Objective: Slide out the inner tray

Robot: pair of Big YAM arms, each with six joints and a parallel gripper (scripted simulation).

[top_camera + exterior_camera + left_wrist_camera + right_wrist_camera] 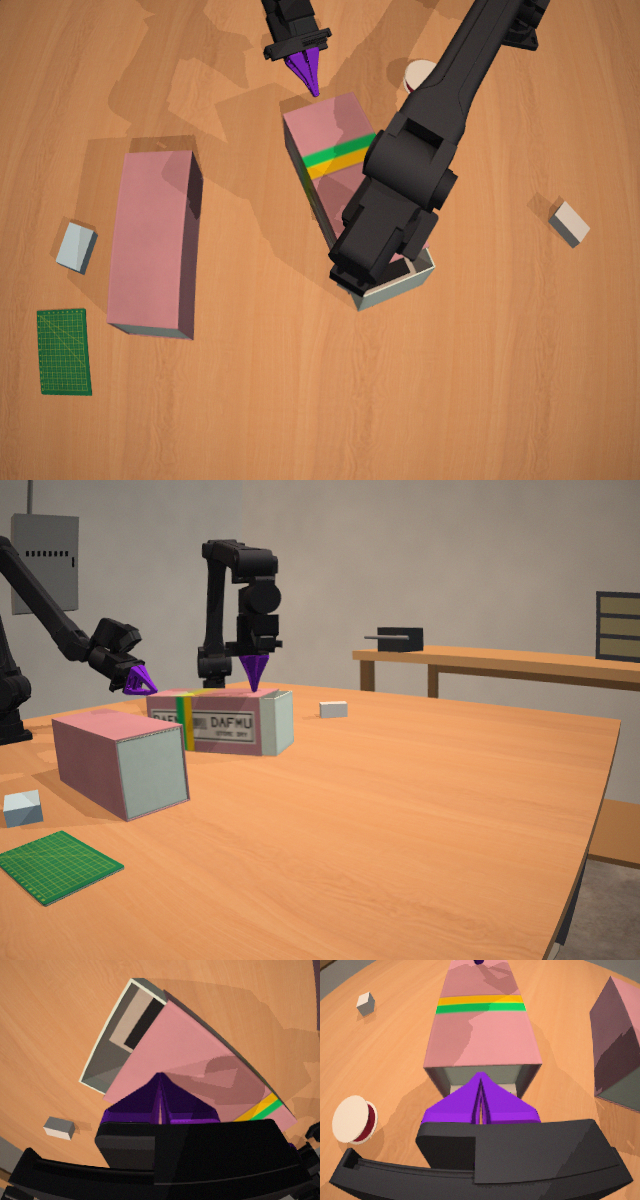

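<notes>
The banded slide box lies 7 cm behind my left hand, 4 cm to the right of it and 7 cm below it. From my left hand the other things lie so: pink slide box 5 cm ahead, 32 cm to the right, 7 cm below; round spool 34 cm behind, 5 cm to the left, 11 cm below; beige block 12 cm behind, 33 cm to the left, 10 cm below.
</notes>
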